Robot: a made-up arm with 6 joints.
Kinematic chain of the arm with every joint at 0, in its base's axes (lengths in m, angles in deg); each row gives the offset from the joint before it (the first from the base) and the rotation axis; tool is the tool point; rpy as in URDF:
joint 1: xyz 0 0 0.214 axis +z
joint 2: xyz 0 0 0 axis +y
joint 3: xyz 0.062 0 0.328 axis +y
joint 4: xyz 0.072 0 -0.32 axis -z
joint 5: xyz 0 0 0 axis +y
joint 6: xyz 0.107 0 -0.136 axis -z
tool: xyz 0 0 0 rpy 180 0 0
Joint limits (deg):
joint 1: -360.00..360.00
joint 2: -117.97..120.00
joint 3: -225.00..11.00
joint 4: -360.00..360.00
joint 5: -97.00..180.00
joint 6: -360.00..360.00
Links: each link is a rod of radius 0.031 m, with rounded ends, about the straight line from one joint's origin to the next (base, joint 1, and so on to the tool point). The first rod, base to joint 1, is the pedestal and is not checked.
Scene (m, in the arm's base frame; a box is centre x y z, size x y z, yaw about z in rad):
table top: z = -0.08
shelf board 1: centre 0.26 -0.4 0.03 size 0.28 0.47 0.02 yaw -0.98
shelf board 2: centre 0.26 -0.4 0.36 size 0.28 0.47 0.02 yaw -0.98
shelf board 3: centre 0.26 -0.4 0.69 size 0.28 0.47 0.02 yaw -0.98
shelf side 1: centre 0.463 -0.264 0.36 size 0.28 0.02 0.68 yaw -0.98
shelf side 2: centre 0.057 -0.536 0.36 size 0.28 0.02 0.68 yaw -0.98
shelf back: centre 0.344 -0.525 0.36 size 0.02 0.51 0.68 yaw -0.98
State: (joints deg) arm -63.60 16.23 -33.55 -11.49 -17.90 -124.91
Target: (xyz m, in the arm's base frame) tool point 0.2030 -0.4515 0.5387
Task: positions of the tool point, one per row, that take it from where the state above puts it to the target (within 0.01 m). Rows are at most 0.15 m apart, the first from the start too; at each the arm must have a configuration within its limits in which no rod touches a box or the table.
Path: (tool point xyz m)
1: 0.1962 -0.3668 0.1994
2: 0.1565 -0.3116 0.2071
3: 0.1208 -0.2533 0.1996
4: 0.0903 -0.1950 0.1773
5: 0.0927 -0.2491 0.2934
6: 0.0763 -0.2578 0.4204
7: 0.0475 -0.2196 0.5387
8: 0.0891 -0.2974 0.5601
9: 0.1414 -0.3767 0.5605
10: 0.2030 -0.4515 0.5386

